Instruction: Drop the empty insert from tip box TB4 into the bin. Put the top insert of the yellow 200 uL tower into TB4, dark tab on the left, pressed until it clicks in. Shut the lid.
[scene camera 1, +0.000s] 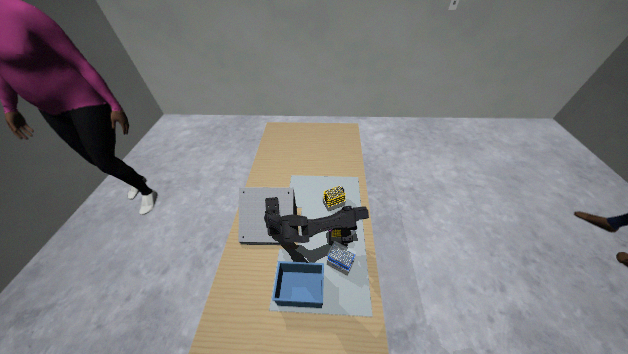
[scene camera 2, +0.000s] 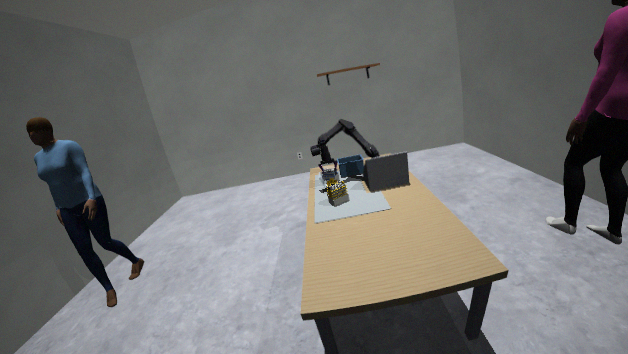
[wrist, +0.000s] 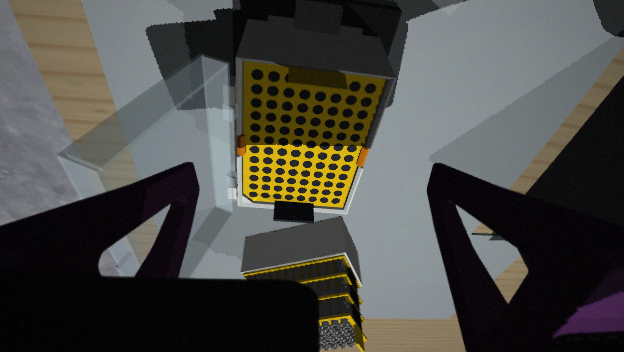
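Tip box TB4 (wrist: 354, 192) has a pale rim and holds a yellow insert (scene camera 1: 336, 233) (wrist: 299, 125) with empty dark holes. A black tab (wrist: 293, 212) is at the insert's lower end in the wrist view; the upper part is in shadow. The clear lid (wrist: 216, 130) stands open on the left. The yellow 200 uL tower (scene camera 1: 334, 197) (scene camera 2: 336, 191) (wrist: 334, 287) stands beyond the box, with tips in its top insert; my gripper's dark body partly hides it in the wrist view. My gripper (wrist: 313, 175) (scene camera 2: 328, 164) is open and empty above the box. The blue bin (scene camera 1: 300, 303) (scene camera 2: 351, 166) appears empty in scene camera 1.
A blue tip tower (scene camera 1: 341, 258) stands between the box and the table's near end in scene camera 1. A raised grey perforated plate (scene camera 1: 265, 212) (scene camera 2: 387, 171) is beside the pale mat (scene camera 1: 312, 187) (scene camera 2: 350, 212). The arm spans the mat. People stand off the wooden table (scene camera 1: 310, 150) (scene camera 2: 390, 250).
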